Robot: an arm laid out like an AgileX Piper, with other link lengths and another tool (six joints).
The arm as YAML. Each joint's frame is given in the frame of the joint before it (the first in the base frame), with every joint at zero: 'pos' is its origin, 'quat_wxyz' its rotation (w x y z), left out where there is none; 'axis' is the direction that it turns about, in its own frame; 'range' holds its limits. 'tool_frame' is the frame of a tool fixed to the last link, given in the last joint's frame.
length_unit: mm
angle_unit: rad
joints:
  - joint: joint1
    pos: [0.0, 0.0, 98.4]
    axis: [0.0, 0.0, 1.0]
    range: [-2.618, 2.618]
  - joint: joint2
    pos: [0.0, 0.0, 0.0]
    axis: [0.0, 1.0, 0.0]
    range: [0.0, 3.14]
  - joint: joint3
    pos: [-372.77, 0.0, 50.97]
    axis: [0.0, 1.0, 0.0]
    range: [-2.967, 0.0]
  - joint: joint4
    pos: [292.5, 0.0, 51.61]
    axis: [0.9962, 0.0, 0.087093]
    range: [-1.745, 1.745]
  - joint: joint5
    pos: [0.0, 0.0, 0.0]
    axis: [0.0, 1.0, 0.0]
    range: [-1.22, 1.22]
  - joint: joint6
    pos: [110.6, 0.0, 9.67]
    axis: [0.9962, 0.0, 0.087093]
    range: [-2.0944, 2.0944]
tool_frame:
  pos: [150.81, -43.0, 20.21]
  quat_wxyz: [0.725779, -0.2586, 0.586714, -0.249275]
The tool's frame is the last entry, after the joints.
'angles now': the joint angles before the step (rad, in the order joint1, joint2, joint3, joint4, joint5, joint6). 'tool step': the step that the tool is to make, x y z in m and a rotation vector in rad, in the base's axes. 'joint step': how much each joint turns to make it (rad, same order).
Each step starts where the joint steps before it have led.
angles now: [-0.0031 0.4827 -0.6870 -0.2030 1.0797 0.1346]
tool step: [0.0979 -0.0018 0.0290 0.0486 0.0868 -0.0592]
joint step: [-0.0016 0.3839 -0.2058 -0.0132 -0.0753 0.0969]
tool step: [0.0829 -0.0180 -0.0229 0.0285 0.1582 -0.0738]
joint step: [-0.0607 0.3390 -0.1791 0.0137 0.0020 0.0164]
